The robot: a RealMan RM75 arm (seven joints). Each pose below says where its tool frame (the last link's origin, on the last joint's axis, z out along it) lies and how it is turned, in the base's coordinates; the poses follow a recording.
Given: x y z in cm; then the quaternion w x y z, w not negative.
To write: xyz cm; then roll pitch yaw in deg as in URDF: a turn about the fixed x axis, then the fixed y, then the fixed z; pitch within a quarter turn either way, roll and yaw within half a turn. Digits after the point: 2 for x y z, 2 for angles.
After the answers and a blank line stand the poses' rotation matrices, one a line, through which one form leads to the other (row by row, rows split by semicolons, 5 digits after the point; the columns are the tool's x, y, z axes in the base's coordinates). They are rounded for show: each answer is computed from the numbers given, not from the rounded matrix.
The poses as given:
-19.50, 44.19, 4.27, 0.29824, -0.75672, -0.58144, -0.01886
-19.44, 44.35, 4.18, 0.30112, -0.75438, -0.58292, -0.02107
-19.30, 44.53, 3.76, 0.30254, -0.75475, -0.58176, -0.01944
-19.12, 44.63, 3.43, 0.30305, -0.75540, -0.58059, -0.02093
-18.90, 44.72, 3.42, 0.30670, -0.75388, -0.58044, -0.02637
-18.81, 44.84, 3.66, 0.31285, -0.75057, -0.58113, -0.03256
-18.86, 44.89, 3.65, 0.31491, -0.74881, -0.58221, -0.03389
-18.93, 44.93, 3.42, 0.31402, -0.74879, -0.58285, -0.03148
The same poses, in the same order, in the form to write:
-19.50, 44.19, 4.27, -152.40, -22.05, 69.60
-19.44, 44.35, 4.18, -152.28, -22.51, 69.76
-19.30, 44.53, 3.76, -151.99, -22.42, 69.59
-19.12, 44.63, 3.43, -152.00, -22.55, 69.40
-18.90, 44.72, 3.42, -151.95, -23.32, 69.29
-18.81, 44.84, 3.66, -151.71, -24.36, 69.27
-18.86, 44.89, 3.65, -151.60, -24.67, 69.40
-18.93, 44.93, 3.42, -151.57, -24.41, 69.52

0.32314 0.89122 -0.31827; 0.86872 -0.14596 0.47330; 0.37536 -0.42944 -0.82139
0.31952 0.89217 -0.31927; 0.86680 -0.13906 0.47888; 0.38285 -0.42975 -0.81777
0.32236 0.88993 -0.32267; 0.86640 -0.14005 0.47930; 0.38136 -0.43407 -0.81618
0.32495 0.88985 -0.32028; 0.86448 -0.14214 0.48216; 0.38352 -0.43355 -0.81544
0.32479 0.89133 -0.31628; 0.85898 -0.13805 0.49304; 0.39580 -0.43182 -0.81048
0.32246 0.89273 -0.31474; 0.85198 -0.12883 0.50747; 0.41249 -0.43179 -0.80213
0.31977 0.89327 -0.31593; 0.85058 -0.12373 0.51108; 0.41744 -0.43215 -0.79937
0.31859 0.89264 -0.31891; 0.85309 -0.12335 0.50697; 0.41320 -0.43357 -0.80080

